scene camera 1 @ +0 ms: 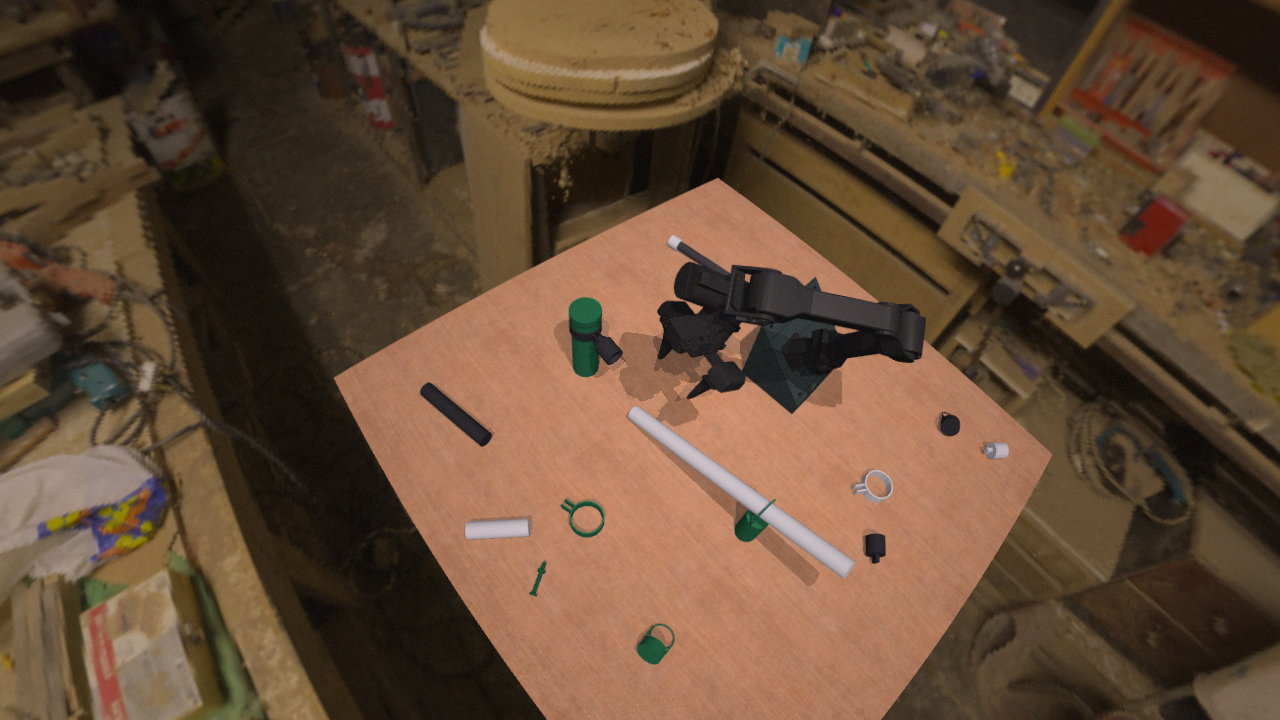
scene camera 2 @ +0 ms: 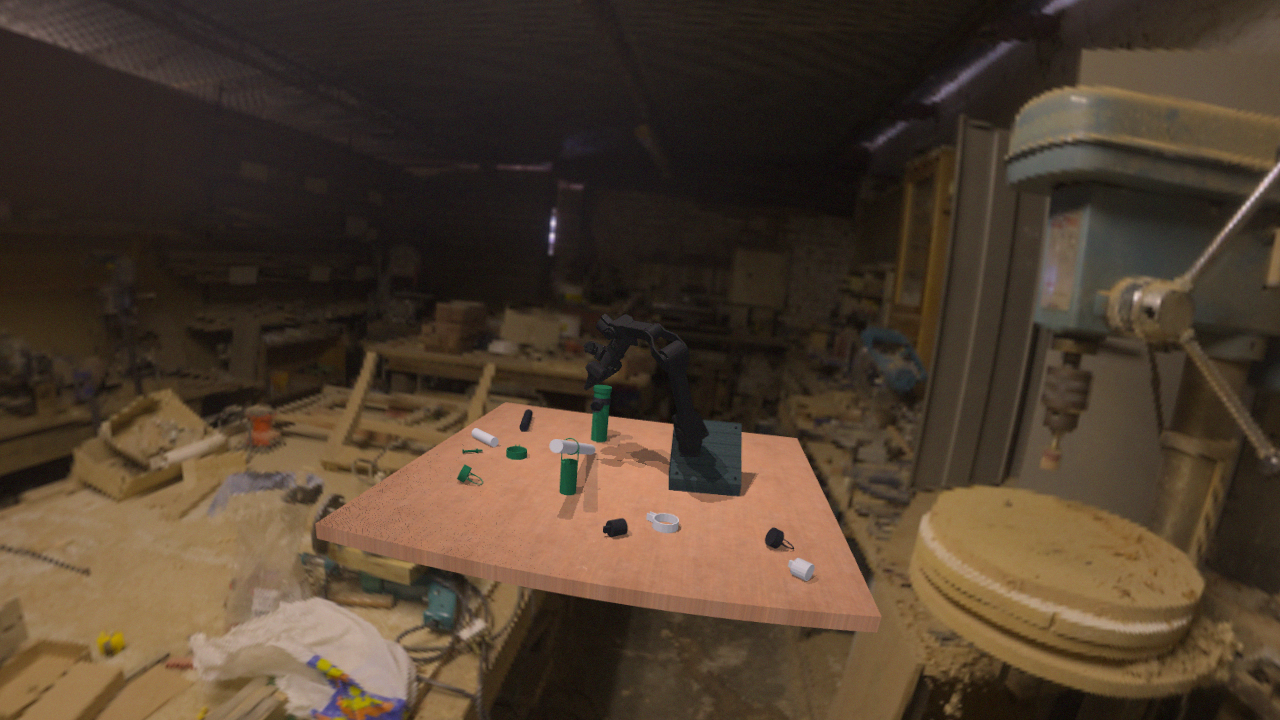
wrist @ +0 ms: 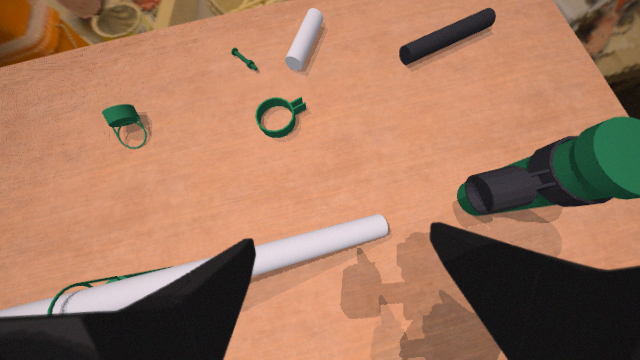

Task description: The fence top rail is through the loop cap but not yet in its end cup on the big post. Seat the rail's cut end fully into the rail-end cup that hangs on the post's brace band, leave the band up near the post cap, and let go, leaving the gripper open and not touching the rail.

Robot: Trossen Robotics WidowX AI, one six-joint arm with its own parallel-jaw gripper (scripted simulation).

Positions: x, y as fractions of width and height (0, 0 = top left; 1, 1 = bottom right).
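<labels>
White tube (scene camera 1: 0.41, 0.73), 103 cm from the lens. White top rail (scene camera 1: 0.57, 0.67), 99 cm from the lens.
</labels>
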